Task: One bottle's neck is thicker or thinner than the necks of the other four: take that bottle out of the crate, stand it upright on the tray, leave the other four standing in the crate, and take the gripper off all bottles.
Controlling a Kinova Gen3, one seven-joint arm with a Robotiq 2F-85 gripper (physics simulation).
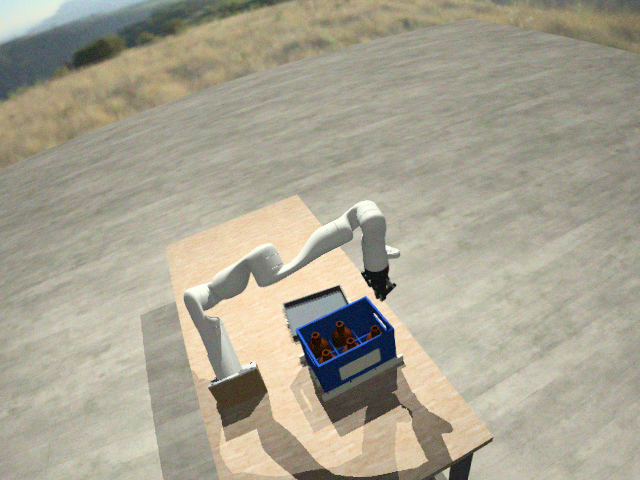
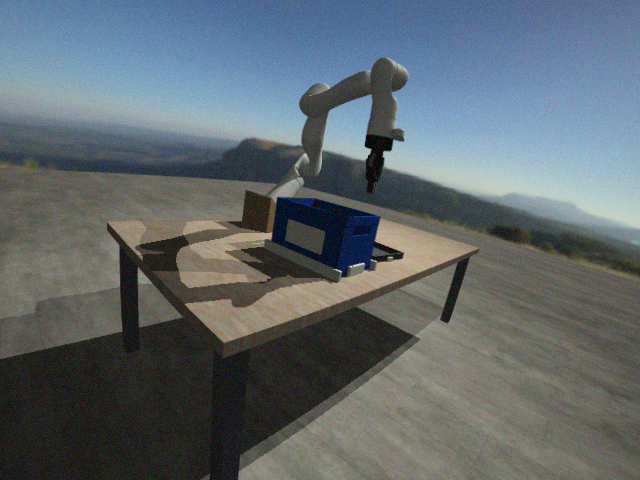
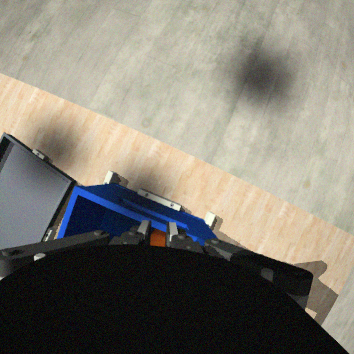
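Pixels of known places: gripper, fingertip midpoint: [image 1: 380, 298] [image 2: 370, 194] [image 3: 157, 233]; arm's base at its link origin: [image 1: 230, 373] [image 2: 269, 209].
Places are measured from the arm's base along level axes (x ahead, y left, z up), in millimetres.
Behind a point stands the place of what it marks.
Observation:
The blue crate [image 1: 387, 345] @(z 36, x 526, y -167 mm) [image 2: 356, 250] @(z 0, x 549, y -81 mm) [image 3: 100, 191] @(z 64, x 541, y 0 mm) stands on the table and holds five brown bottles: two at the back [image 1: 316, 345] @(z 53, x 313, y -64 mm) [image 1: 341, 336] @(z 48, x 403, y -65 mm), and three at the front, left [image 1: 326, 355] @(z 87, x 325, y -147 mm), middle [image 1: 350, 344] @(z 85, x 410, y -141 mm) and right [image 1: 374, 332] @(z 84, x 499, y -132 mm). The crate's back right compartment looks empty. Neck differences are too small to tell. My gripper [image 1: 382, 296] @(z 166, x 555, y -81 mm) [image 2: 370, 191] @(z 166, x 555, y -81 mm) [image 3: 157, 233] @(z 166, x 555, y -81 mm) is above the crate's right end, pointing down, its fingers nearly together with a slim gap and no bottle held. An orange-brown bottle part [image 3: 158, 239] @(z 45, x 516, y -95 mm) shows below that gap. The grey tray [image 1: 315, 311] @(z -69, x 380, y 205 mm) [image 2: 398, 255] @(z -58, x 517, y 245 mm) [image 3: 30, 195] @(z -69, x 432, y 167 mm) holds no bottle.
The tray lies behind the crate, close to it. Low white blocks [image 1: 364, 378] @(z -58, x 422, y -188 mm) [image 2: 302, 260] @(z -58, x 441, y -186 mm) [image 3: 160, 199] @(z -44, x 556, y -74 mm) edge the crate's foot. A brown block [image 1: 238, 387] @(z 11, x 16, y -78 mm) [image 2: 258, 211] @(z -2, x 34, y -77 mm) stands at the arm's base. The crate walls rise around the bottles.

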